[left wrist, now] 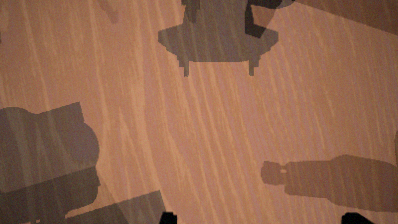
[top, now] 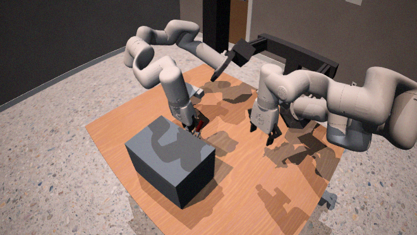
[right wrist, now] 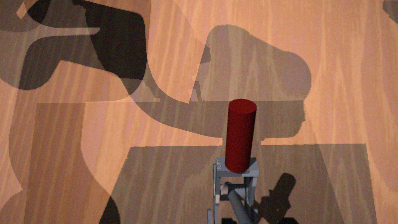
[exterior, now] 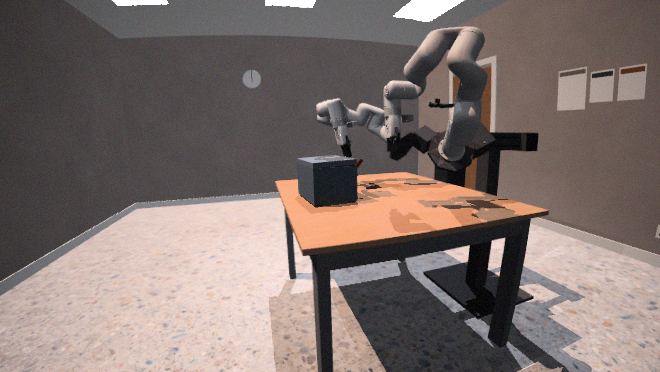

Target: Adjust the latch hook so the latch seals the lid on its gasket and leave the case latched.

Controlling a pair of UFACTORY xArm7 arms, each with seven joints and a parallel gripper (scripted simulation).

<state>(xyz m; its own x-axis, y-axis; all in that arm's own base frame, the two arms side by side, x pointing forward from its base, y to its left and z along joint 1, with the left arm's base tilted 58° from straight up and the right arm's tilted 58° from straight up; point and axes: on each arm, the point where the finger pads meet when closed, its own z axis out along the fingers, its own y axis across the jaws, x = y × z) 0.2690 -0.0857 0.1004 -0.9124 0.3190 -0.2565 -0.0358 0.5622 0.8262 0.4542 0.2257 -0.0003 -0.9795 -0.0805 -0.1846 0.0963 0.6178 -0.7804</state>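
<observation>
My right hand is 12 cm above the cross barrel and 3 cm past it.
</observation>
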